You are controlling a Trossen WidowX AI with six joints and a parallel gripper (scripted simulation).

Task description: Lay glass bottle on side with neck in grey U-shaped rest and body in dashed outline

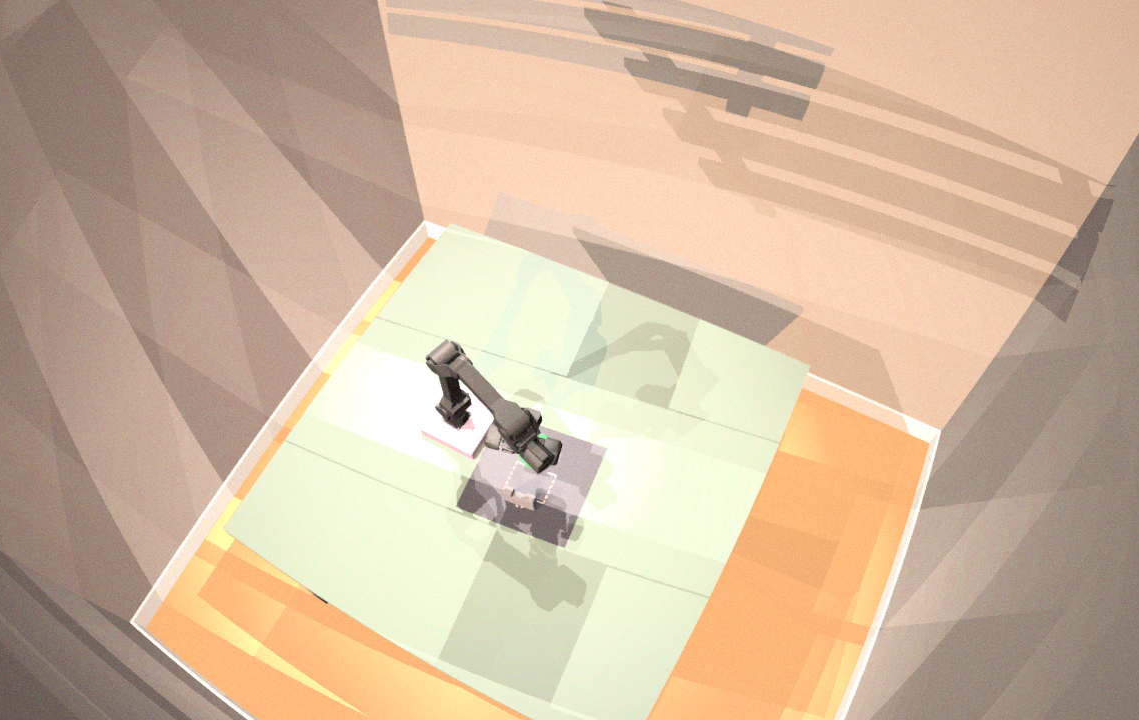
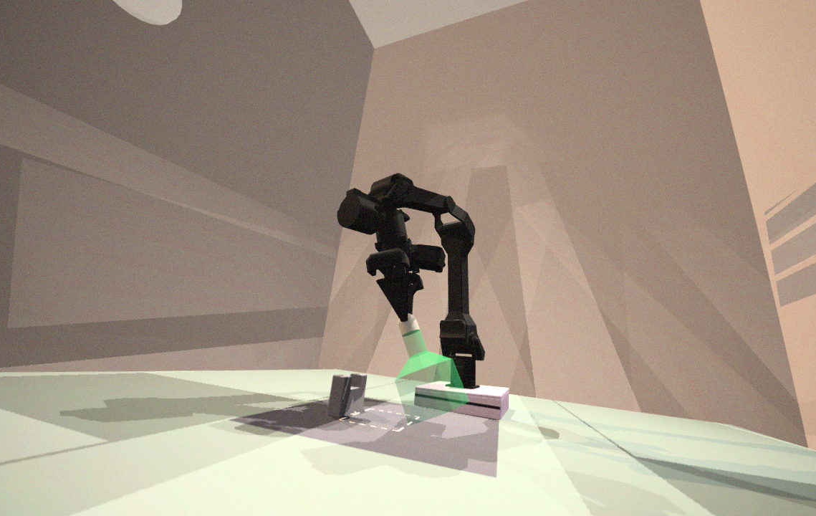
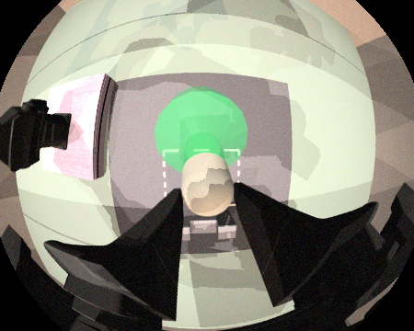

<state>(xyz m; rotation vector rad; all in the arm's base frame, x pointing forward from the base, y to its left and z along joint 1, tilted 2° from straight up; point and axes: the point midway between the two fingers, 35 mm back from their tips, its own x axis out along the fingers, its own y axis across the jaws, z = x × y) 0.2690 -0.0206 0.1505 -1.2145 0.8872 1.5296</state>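
The green glass bottle is 1 cm behind my gripper tip, 2 cm to the left of it and 5 cm below it. The rest, counted from my gripper tip: dark grey mat: 1 cm to the right, 15 cm below.
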